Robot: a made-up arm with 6 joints. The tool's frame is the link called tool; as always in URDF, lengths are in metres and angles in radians. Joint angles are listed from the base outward. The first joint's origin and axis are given. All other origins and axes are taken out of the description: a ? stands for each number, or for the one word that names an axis. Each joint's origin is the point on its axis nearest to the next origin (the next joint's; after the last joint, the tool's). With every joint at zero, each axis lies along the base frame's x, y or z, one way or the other. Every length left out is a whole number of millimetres.
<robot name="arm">
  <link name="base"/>
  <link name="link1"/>
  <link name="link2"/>
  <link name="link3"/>
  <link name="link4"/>
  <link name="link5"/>
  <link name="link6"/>
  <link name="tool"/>
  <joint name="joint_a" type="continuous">
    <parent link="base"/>
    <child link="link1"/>
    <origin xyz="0 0 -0.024" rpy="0 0 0"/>
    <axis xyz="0 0 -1"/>
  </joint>
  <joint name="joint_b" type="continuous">
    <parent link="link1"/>
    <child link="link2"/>
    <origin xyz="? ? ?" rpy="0 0 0"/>
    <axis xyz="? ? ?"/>
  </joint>
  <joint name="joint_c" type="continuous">
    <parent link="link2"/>
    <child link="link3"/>
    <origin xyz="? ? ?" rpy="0 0 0"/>
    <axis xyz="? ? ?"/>
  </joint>
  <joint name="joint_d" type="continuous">
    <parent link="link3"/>
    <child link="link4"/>
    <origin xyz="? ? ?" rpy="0 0 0"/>
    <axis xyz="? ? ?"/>
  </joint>
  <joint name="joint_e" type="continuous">
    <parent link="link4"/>
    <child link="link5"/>
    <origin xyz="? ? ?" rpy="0 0 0"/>
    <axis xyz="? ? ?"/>
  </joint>
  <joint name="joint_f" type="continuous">
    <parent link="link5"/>
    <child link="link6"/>
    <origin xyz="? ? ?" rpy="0 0 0"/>
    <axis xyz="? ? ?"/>
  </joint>
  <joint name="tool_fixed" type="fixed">
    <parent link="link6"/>
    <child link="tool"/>
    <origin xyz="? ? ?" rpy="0 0 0"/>
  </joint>
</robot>
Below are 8 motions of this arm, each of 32 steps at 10 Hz.
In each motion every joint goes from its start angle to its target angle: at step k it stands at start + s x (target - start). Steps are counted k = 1, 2, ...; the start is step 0. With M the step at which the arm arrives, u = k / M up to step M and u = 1 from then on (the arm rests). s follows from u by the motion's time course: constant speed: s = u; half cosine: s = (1 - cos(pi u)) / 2; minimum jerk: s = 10 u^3 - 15 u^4 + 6 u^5.
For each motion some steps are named. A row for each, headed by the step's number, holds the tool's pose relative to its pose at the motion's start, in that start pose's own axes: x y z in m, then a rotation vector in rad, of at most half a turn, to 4 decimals.
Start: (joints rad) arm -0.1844 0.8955 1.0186 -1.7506 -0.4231 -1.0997
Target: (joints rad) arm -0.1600 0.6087 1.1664 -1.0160 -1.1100 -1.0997
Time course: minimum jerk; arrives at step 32
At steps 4, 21, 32:
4: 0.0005 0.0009 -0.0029 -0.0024 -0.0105 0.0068
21: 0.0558 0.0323 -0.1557 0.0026 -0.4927 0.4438
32: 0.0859 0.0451 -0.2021 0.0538 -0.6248 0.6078

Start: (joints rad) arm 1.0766 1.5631 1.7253 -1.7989 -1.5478 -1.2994
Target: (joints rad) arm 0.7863 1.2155 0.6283 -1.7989 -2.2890 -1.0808
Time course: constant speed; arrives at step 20
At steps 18, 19, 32:
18: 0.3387 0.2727 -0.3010 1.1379 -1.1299 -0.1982
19: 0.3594 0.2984 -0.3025 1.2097 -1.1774 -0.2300
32: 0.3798 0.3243 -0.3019 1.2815 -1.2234 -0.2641

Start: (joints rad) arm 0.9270 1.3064 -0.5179 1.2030 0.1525 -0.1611
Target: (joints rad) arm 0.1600 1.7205 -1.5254 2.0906 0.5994 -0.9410
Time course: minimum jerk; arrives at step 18
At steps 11, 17, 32:
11: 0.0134 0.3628 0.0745 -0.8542 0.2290 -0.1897
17: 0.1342 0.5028 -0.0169 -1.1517 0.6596 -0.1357
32: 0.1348 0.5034 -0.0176 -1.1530 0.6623 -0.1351

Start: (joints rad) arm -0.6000 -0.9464 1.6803 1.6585 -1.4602 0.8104
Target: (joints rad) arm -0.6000 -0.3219 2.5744 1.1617 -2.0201 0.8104
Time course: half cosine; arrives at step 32
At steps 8, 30, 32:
8: -0.0228 -0.0262 -0.0722 0.0850 0.2190 -0.0826
30: -0.5516 -0.0167 -0.1959 0.4632 1.3231 -0.9311
32: -0.5588 -0.0140 -0.1926 0.4666 1.3329 -0.9446

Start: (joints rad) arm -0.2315 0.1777 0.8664 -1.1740 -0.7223 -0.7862
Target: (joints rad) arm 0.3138 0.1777 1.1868 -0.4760 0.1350 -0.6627
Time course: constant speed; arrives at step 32
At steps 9, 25, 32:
9: 0.0106 0.0491 0.0661 -0.2575 0.0139 0.0286
25: -0.0046 0.1918 0.1502 -0.7441 -0.0047 -0.0376
32: -0.0202 0.2700 0.1652 -0.9584 -0.0263 -0.1145

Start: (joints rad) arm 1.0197 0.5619 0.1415 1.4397 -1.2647 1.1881
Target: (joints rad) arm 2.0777 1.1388 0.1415 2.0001 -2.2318 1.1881
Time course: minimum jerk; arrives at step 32
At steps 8, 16, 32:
8: 0.0202 0.0476 -0.0025 -0.0268 0.0135 0.1198
16: 0.0430 0.2079 -0.0736 -0.3029 0.1903 0.5234
32: 0.0113 0.1598 -0.2406 -0.9554 0.6356 0.7002

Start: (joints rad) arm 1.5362 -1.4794 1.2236 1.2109 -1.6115 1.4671
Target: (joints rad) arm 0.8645 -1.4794 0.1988 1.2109 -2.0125 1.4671
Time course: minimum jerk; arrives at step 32
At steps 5, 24, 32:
5: 0.0011 -0.0078 0.0107 0.0025 -0.0177 -0.0184
24: -0.1115 -0.1747 0.4203 -0.0867 -0.5796 -0.4342
32: -0.1429 -0.1756 0.4768 -0.1200 -0.6477 -0.4663

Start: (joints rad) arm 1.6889 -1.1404 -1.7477 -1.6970 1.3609 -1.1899
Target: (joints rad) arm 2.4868 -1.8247 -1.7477 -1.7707 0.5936 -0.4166
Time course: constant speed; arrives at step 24
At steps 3, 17, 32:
3: 0.0376 -0.0917 -0.1045 0.1639 -0.0859 -0.0382
17: 0.3359 -0.2247 -0.6903 1.0166 -0.1142 -0.2853
32: 0.4822 -0.0872 -0.9694 1.4120 0.1189 -0.4353

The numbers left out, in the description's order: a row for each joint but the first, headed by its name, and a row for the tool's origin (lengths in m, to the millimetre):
joint_b: xyz -0.079 -0.145 0, axis 0 -1 0
joint_c: xyz 0.113 0 -0.377, axis 0 0 1
joint_d: xyz -0.008 0.297 0, axis 0 -1 0
joint_e: xyz 0.153 0 0.087, axis -1 0 0
joint_f: xyz 0 -0.379 0.129, axis 0 0 -1
tool: xyz 0.15 0.067 0

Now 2 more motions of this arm.
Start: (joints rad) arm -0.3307 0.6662 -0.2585 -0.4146 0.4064 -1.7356
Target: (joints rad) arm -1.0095 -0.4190 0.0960 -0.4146 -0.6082 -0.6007
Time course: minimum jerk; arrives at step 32
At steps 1, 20, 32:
1: 0.0001 -0.0001 -0.0002 0.0002 -0.0003 0.0000
20: 0.2013 0.0994 -0.4075 0.8250 -0.2015 -0.0564
32: 0.1791 0.2500 -0.5519 1.1981 0.0609 -0.1636

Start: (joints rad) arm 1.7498 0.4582 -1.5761 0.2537 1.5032 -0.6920
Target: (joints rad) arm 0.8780 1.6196 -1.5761 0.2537 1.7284 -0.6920
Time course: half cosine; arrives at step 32
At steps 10, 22, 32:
10: -0.1059 -0.0688 0.0468 0.1284 -0.2198 0.1127
22: -0.2386 -0.2824 0.0169 0.4639 -0.6545 0.5468
32: -0.2083 -0.3557 -0.0175 0.5957 -0.7691 0.7737

